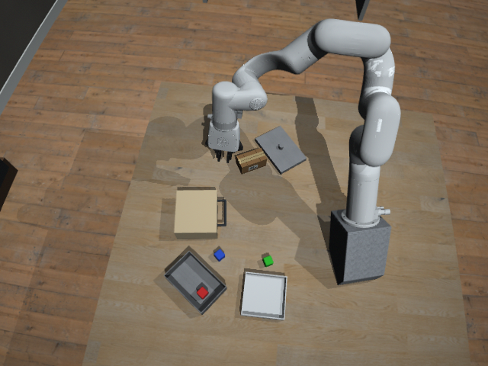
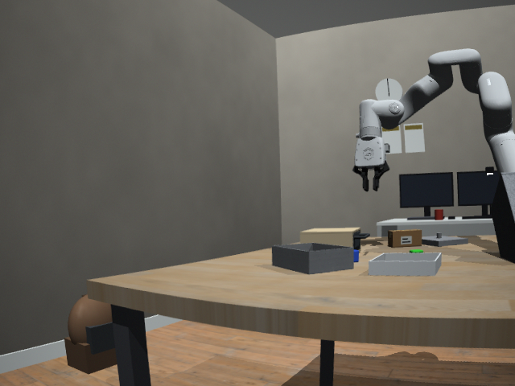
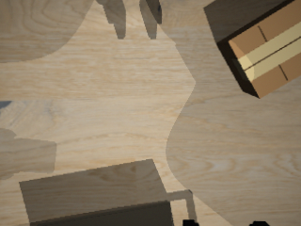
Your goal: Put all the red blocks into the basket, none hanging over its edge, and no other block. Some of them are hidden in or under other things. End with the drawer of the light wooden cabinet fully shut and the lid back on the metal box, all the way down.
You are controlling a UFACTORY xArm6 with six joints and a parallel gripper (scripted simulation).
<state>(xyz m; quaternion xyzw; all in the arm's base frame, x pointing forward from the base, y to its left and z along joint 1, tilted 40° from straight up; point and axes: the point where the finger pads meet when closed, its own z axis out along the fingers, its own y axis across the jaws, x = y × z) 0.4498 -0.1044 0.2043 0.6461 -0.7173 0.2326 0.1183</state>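
Now: hand 90 mm short of the grey metal box, 390 mm to the right of it and 180 mm above it. Also, from my hand: light wooden cabinet 90 mm ahead, 150 mm to the left, 170 mm below; then brown cardboard box 110 mm behind, 90 mm to the right, 170 mm below; then drawer 80 mm ahead, 150 mm to the left, 170 mm below.
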